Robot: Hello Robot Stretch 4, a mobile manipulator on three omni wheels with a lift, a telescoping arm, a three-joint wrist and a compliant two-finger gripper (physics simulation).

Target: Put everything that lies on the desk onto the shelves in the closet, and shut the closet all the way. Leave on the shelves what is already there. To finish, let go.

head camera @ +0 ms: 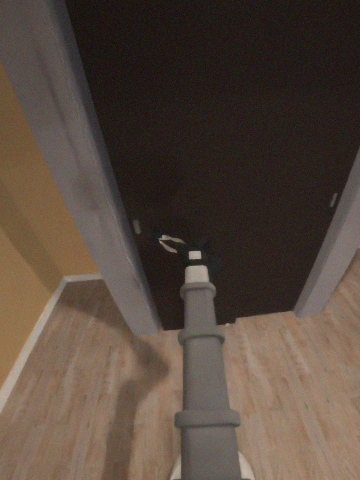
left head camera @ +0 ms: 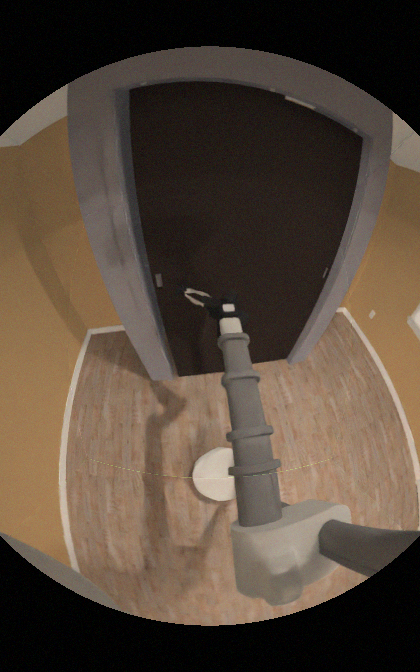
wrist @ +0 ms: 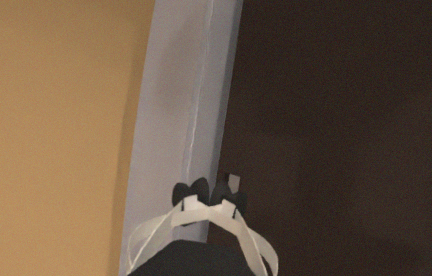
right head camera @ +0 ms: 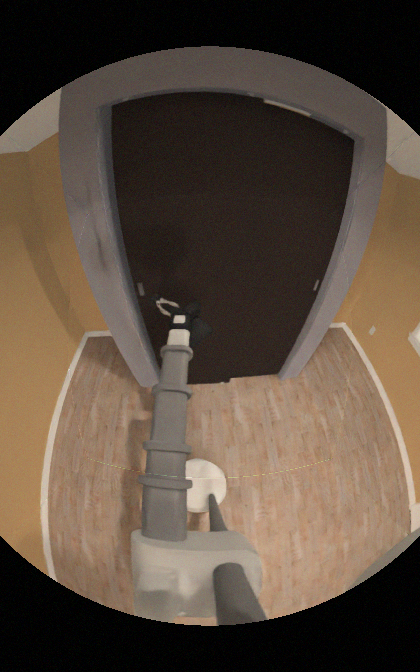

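Observation:
The closet's dark doors [head camera: 240, 125] [left head camera: 240, 175] [right head camera: 225, 200] [wrist: 325, 100] fill the opening between the grey frame's sides; no gap shows, but the seam between panels is too dark to make out. A small pale handle [head camera: 137, 226] [left head camera: 159, 280] [right head camera: 141, 289] [wrist: 234, 183] sits near the left edge, another handle [head camera: 333, 200] [left head camera: 325, 272] [right head camera: 316, 285] near the right. My gripper [head camera: 161, 238] [left head camera: 185, 291] [right head camera: 158, 301] [wrist: 210, 194] is shut, with nothing seen between its fingertips. It is in front of the doors, close to the left handle, which its right fingertip partly hides in the wrist view. Desk and shelves do not show.
The grey closet frame [head camera: 82, 175] [left head camera: 105, 200] [right head camera: 82, 190] [wrist: 167, 90] borders the doors on the left, with a tan wall [head camera: 25, 200] [left head camera: 35, 400] [right head camera: 25, 400] [wrist: 65, 125] beside it. A white round base part [left head camera: 215, 474] [right head camera: 206, 485] shows below the arm, over the wood floor [head camera: 280, 400].

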